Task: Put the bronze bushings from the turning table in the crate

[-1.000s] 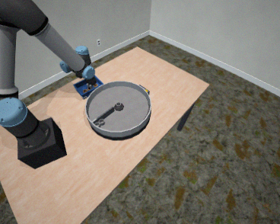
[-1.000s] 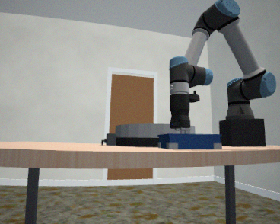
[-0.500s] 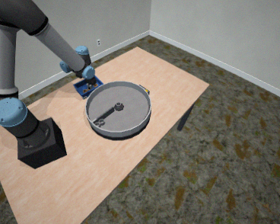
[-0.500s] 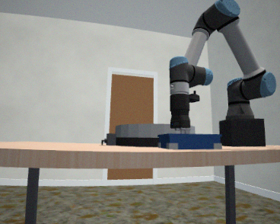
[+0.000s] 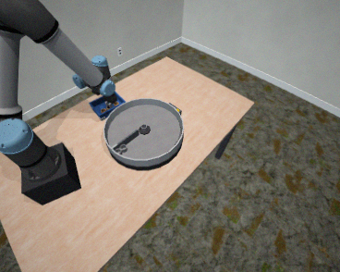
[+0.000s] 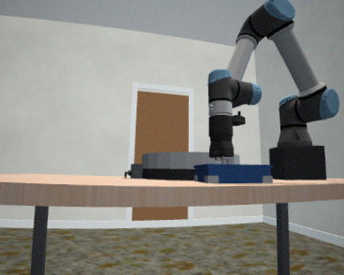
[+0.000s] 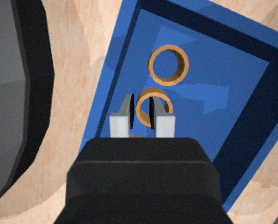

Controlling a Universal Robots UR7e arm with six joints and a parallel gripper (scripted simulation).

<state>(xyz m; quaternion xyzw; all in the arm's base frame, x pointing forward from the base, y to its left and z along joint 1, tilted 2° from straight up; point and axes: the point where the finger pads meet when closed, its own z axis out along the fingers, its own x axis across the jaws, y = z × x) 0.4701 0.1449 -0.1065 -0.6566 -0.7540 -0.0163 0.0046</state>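
The blue crate is 10 mm ahead of my hand and 30 mm to the left of it. From my hand the other things lie so: grey turning table (20 mm behind, 310 mm to the right, 20 mm above).
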